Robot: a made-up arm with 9 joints.
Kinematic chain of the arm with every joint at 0, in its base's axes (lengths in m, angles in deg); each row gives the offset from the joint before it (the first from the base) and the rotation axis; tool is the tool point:
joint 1: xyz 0 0 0.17 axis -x
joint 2: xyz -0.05 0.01 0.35 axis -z
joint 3: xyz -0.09 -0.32 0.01 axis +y
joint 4: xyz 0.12 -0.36 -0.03 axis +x
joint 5: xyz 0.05 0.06 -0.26 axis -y
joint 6: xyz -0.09 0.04 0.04 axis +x
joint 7: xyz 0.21 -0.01 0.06 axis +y
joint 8: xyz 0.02 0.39 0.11 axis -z
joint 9: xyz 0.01 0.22 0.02 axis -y
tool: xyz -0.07 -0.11 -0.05
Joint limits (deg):
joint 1: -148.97..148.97
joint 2: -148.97..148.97
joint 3: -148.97..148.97
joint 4: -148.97..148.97
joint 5: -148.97..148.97
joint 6: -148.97..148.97
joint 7: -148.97..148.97
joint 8: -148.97..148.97
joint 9: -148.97..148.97
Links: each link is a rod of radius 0.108 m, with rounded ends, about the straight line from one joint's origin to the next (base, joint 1, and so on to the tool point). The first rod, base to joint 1, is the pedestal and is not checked.
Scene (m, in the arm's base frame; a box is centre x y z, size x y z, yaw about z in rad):
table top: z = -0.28
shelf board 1: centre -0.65 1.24 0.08 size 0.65 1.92 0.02 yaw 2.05
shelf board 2: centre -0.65 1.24 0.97 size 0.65 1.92 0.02 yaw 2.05
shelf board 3: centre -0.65 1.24 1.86 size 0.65 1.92 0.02 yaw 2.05
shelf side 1: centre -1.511 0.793 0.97 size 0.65 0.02 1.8 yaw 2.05
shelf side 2: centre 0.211 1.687 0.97 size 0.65 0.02 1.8 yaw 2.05
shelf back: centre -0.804 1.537 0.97 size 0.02 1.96 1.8 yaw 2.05
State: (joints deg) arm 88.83 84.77 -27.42 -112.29 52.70 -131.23 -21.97 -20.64 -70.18
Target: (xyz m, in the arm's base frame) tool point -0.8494 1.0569 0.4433
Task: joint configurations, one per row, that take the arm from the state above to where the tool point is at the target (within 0.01 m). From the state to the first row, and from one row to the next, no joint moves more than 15 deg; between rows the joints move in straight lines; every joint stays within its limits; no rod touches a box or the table.
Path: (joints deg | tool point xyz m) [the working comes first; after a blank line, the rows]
Joints at the target: 105.77 66.23 -29.19 -129.09 60.35 -141.25 -19.63 -15.47 -70.92
Straight joint move there: clear.

1: 97.30 75.50 -28.31 -120.69 56.53 -136.24 -20.80 -18.06 -70.55 | -1.0256 0.9336 0.5255
2: 105.77 66.23 -29.19 -129.09 60.35 -141.25 -19.63 -15.47 -70.92 | -0.8494 1.0569 0.4433

